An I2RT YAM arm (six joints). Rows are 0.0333 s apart.
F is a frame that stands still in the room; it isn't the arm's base.
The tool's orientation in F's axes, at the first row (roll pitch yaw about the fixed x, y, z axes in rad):
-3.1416 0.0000 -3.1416
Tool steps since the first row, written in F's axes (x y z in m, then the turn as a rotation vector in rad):
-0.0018 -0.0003 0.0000 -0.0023 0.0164 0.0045
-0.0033 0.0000 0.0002 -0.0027 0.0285 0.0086
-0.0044 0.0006 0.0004 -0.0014 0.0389 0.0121
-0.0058 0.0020 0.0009 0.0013 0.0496 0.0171
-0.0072 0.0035 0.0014 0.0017 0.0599 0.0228
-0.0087 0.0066 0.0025 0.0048 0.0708 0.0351
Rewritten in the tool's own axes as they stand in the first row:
0.0018 -0.0003 0.0000 0.0023 0.0164 -0.0045
0.0033 0.0000 -0.0002 0.0027 0.0285 -0.0086
0.0044 0.0006 -0.0004 0.0014 0.0389 -0.0121
0.0058 0.0020 -0.0009 -0.0013 0.0496 -0.0171
0.0072 0.0035 -0.0014 -0.0017 0.0599 -0.0228
0.0087 0.0066 -0.0025 -0.0048 0.0708 -0.0351

